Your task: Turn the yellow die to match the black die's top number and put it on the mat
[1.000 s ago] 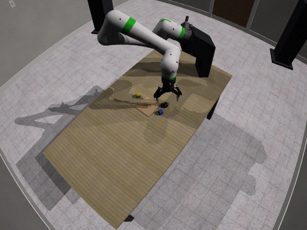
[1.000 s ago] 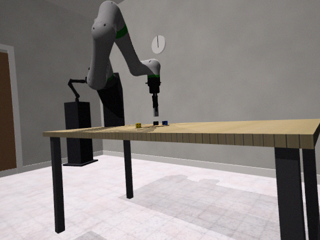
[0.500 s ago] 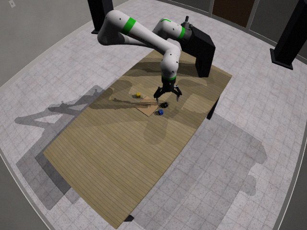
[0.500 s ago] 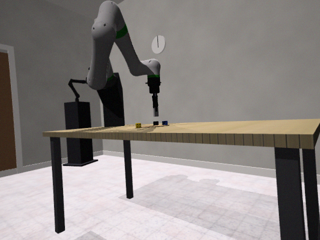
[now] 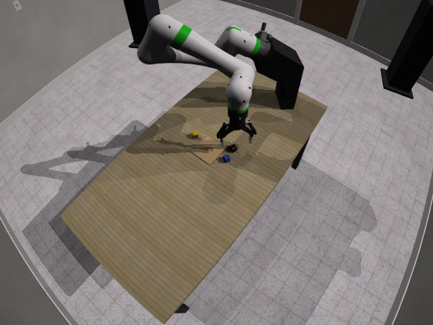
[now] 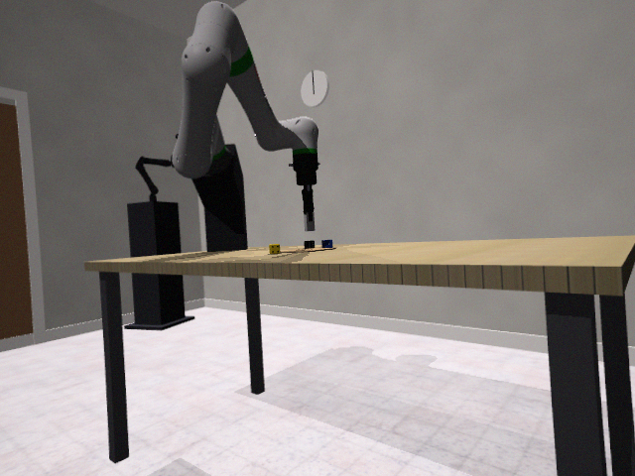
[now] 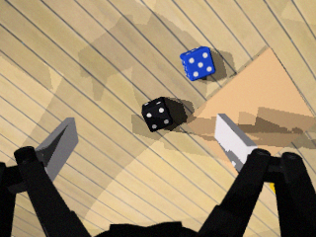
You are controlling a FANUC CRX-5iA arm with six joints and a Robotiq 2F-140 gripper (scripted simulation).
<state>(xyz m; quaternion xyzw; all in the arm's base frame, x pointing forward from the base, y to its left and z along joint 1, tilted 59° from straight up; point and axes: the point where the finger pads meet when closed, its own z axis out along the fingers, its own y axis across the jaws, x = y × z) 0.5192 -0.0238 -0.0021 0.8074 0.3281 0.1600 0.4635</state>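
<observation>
Right now the yellow die is 250 mm to the right of my hand, 60 mm below it and 20 mm behind it. Round my hand: tan mat (140 mm to the right, 70 mm below, 50 mm ahead); black die (60 mm below, 10 mm to the right); blue die (80 mm ahead, 60 mm below, 30 mm to the right).
</observation>
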